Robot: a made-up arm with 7 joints.
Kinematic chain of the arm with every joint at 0, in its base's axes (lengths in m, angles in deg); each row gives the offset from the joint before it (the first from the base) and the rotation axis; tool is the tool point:
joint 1: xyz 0 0 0.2 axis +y
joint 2: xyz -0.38 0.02 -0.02 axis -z
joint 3: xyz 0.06 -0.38 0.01 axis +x
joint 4: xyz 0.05 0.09 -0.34 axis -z
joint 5: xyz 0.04 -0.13 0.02 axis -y
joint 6: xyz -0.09 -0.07 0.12 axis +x
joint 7: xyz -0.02 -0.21 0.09 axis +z
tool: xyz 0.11 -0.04 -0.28
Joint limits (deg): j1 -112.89..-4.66 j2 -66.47..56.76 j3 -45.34..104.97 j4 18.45..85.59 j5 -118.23..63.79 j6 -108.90..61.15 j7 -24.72..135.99
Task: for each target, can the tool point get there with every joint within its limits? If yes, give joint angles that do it. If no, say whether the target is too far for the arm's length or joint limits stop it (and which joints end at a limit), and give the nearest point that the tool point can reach.
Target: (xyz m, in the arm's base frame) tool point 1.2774 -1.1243 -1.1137
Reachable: no: too far | nearest point 0.7198 -0.6683 -0.7128 | short by 0.824 m
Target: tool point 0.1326 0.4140 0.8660
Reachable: no: joint limits stop it (at a limit: joint 1, joint 2, joint 4, joint 6, joint 7) | nearest point 0.1639 0.1935 0.7636 | short by 0.245 m
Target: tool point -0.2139 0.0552 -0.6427
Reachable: yes | joints -60.13 46.58 49.20 72.64 -10.60 -40.88 13.65
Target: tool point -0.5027 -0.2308 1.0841
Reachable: no: joint limits stop it (at a limit: joint 1, joint 2, joint 3, joint 5, joint 7) | nearest point -0.2625 -0.1717 0.8293 | short by 0.355 m
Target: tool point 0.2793 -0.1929 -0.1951
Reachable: yes | joints -79.26 -40.97 82.68 54.56 -83.55 -75.67 89.66
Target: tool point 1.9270 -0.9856 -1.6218
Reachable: no: too far | nearest point 0.7828 -0.4879 -0.7786 | short by 1.506 m
